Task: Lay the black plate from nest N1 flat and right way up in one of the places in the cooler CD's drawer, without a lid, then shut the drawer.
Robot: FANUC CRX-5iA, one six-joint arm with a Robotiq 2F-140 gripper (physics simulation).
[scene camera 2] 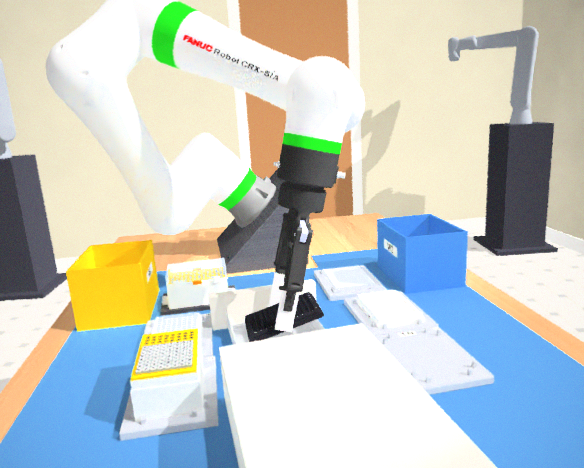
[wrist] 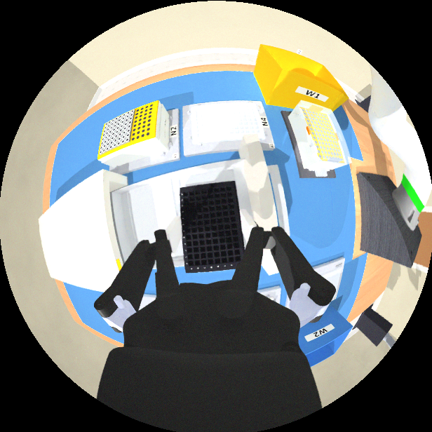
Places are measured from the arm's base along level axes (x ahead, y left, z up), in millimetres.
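Where they show: gripper, fingertip midpoint: [scene camera 2: 279,318]; arm's base, link origin: [scene camera 2: 258,206].
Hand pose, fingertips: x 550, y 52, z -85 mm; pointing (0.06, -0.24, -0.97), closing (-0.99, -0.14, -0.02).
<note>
Things, the pixels of their centre, and the offset from my fingertips. "spot": a spot on its surface instead.
- black plate, body centre: [scene camera 2: 282,316] 1 mm back, 5 mm left, 4 mm up
- open drawer, surface spot: [scene camera 2: 237,332] spot: 14 mm back, 75 mm right, 28 mm down
- yellow bin W1, body centre: [scene camera 2: 117,282] 186 mm back, 332 mm right, 19 mm up
- yellow-topped rack, body centre: [scene camera 2: 170,369] 151 mm ahead, 152 mm right, 3 mm up
- blue bin W2, body centre: [scene camera 2: 418,250] 265 mm back, 314 mm left, 19 mm up
The black plate [scene camera 2: 260,324] [wrist: 212,215] is between the fingers of my gripper [scene camera 2: 286,315] [wrist: 210,221], which is shut on its two long sides. The plate's well openings face up, and it is clearly tilted in the scene view, one end higher than the other. It is over the open drawer [scene camera 2: 237,332] [wrist: 131,212] of the white cooler [scene camera 2: 340,390] [wrist: 75,230]. In the wrist view, the drawer's compartment beside the cooler body shows no plate. Whether the plate touches the drawer is hidden.
The yellow bin W1 [scene camera 2: 112,295] [wrist: 285,80] and a box of yellow tips [scene camera 2: 192,287] [wrist: 322,137] stand beyond the drawer. The yellow-topped rack [scene camera 2: 167,357] [wrist: 132,130] stands at nest N2. The blue bin W2 [scene camera 2: 435,260] [wrist: 327,345] stands on the other side.
</note>
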